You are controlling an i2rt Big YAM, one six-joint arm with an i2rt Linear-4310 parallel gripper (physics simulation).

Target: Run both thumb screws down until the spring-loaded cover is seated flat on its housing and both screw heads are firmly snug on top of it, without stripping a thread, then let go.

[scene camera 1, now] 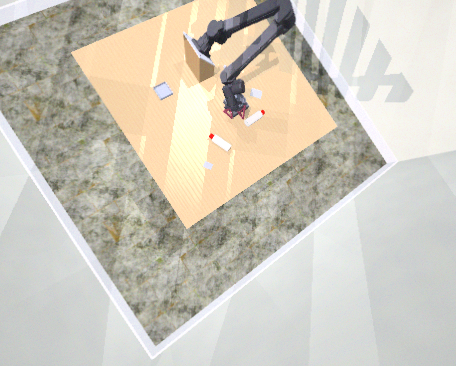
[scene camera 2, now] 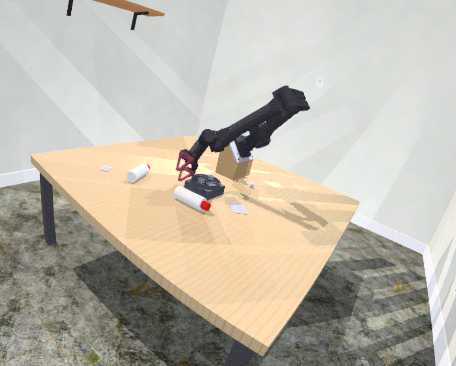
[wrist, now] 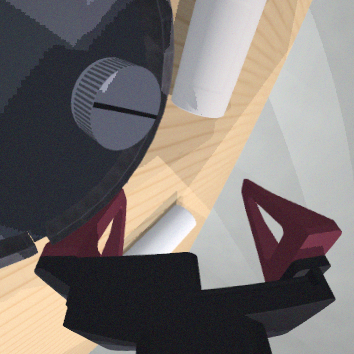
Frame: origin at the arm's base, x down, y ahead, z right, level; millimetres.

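Seen in the pictures: gripper, fingertip midpoint: (scene camera 1: 237, 118) (scene camera 2: 177, 176) (wrist: 183, 189); arm's base, origin of the base link: (scene camera 1: 200, 49) (scene camera 2: 241, 146).
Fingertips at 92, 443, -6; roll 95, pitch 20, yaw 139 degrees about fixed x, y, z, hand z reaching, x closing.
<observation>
Offsets run from my fingertips to a thing's top centre, as dx, dy, dz.
The dark round cover @[+8, -105, -65] (wrist: 45, 165) fills the upper left of the wrist view. A grey thumb screw @[-3, -73, -67] (wrist: 120, 106) with a ribbed side and a black line across its head stands near the cover's rim. The second screw cannot be made out. The dark housing with its cover @[+7, -105, -65] (scene camera 2: 205, 186) sits on the table in the second scene view; the arm hides it in the first. My gripper (scene camera 1: 235, 115) (scene camera 2: 179, 172) (wrist: 183, 189) is open and empty, beside the housing and off the visible screw. One finger overlaps the cover's edge in the wrist view. How far the cover is down cannot be told.
A white red-capped bottle @[+13, +38, -127] (scene camera 1: 254, 118) (scene camera 2: 191, 199) (wrist: 215, 55) lies close beside the housing. A second bottle @[+9, +64, +172] (scene camera 1: 220, 142) (scene camera 2: 137, 173) (wrist: 167, 227) lies farther off. A wooden block (scene camera 1: 199, 67) (scene camera 2: 232, 163) stands by the arm's base. A blue-grey tray @[+43, -406, +308] (scene camera 1: 163, 90) lies beyond it.
</observation>
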